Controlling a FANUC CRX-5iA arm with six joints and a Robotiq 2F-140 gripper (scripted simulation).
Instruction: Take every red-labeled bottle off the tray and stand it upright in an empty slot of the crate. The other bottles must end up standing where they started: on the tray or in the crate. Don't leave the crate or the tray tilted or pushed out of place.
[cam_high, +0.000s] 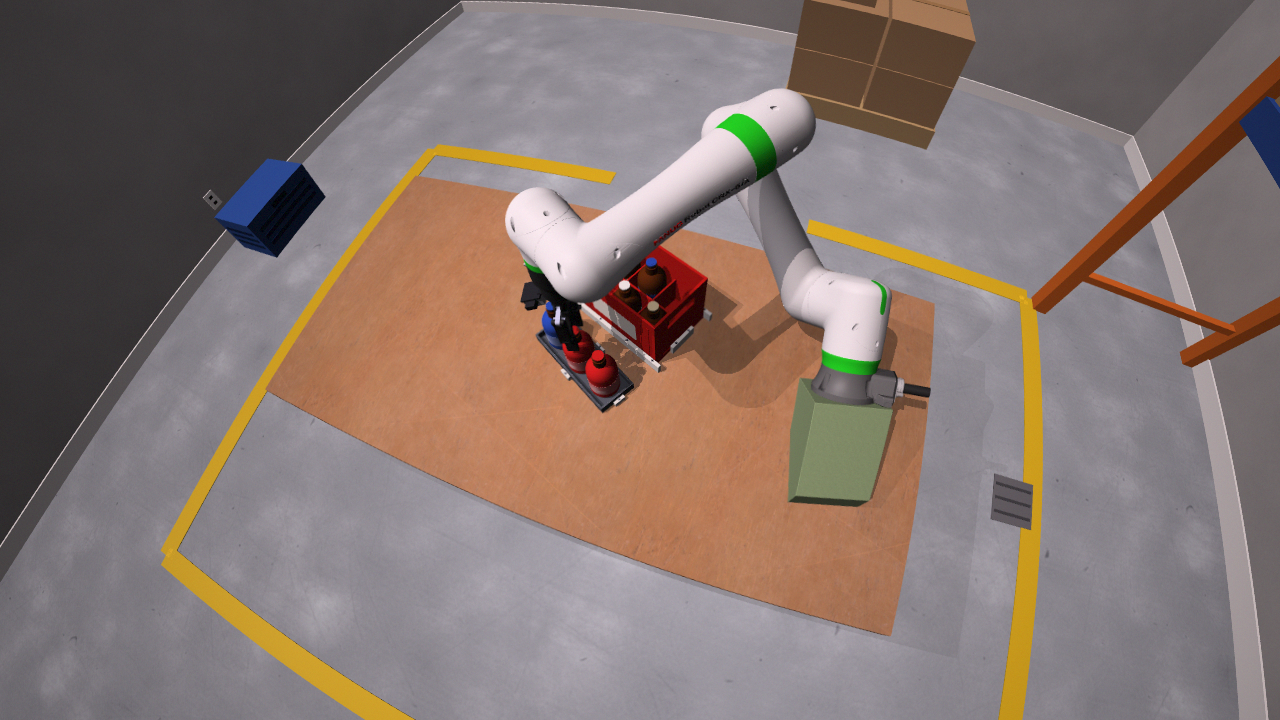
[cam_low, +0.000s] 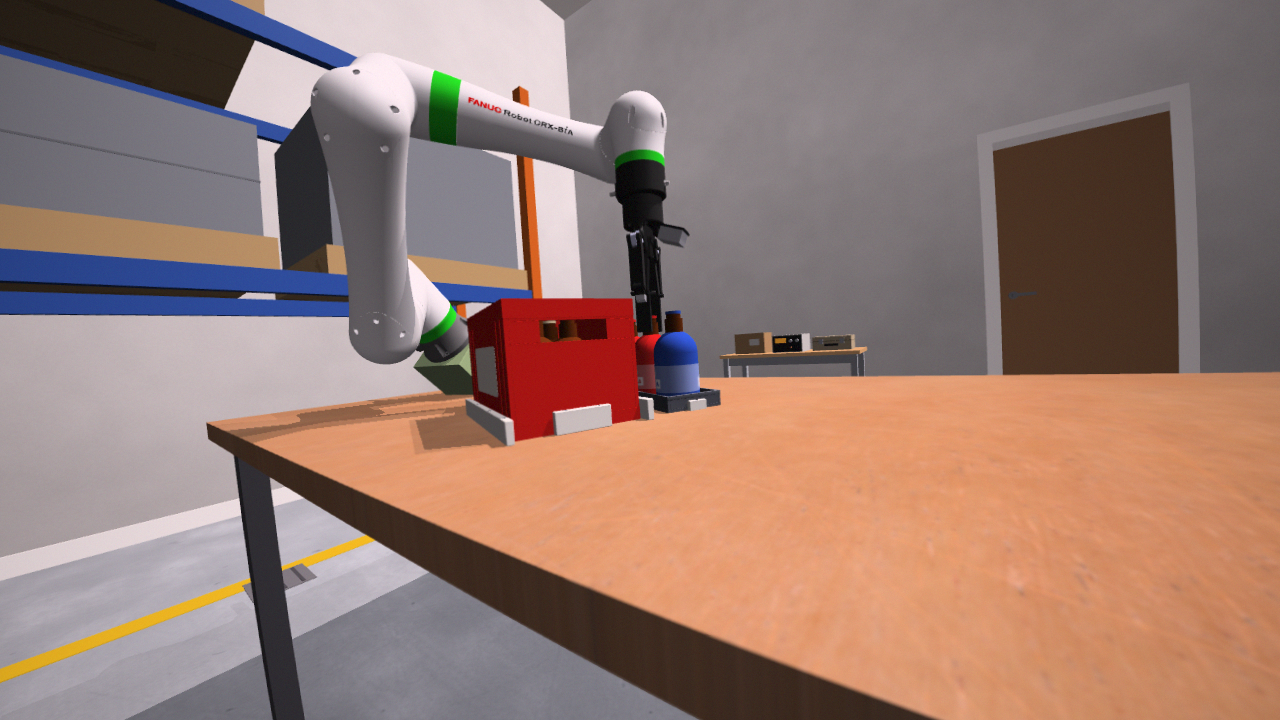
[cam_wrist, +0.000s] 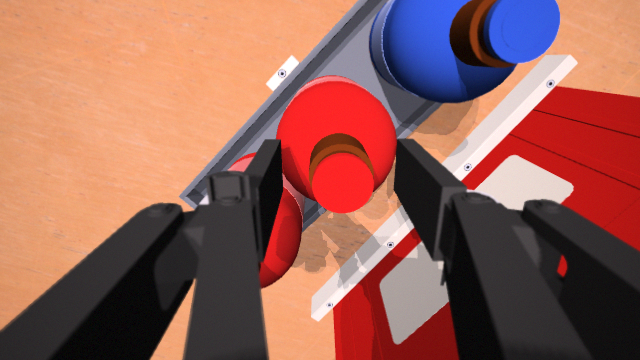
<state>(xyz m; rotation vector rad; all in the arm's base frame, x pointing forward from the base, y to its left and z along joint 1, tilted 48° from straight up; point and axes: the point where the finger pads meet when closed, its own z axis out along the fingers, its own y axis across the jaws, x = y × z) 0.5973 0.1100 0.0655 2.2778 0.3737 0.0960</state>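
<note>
Right now the blue-labeled bottle is 80 mm ahead of my hand, 50 mm to the right of it and 80 mm below it. The rest, counted from my hand: grey tray: 150 mm below; then red crate: 90 mm behind, 190 mm to the right, 80 mm below.
</note>
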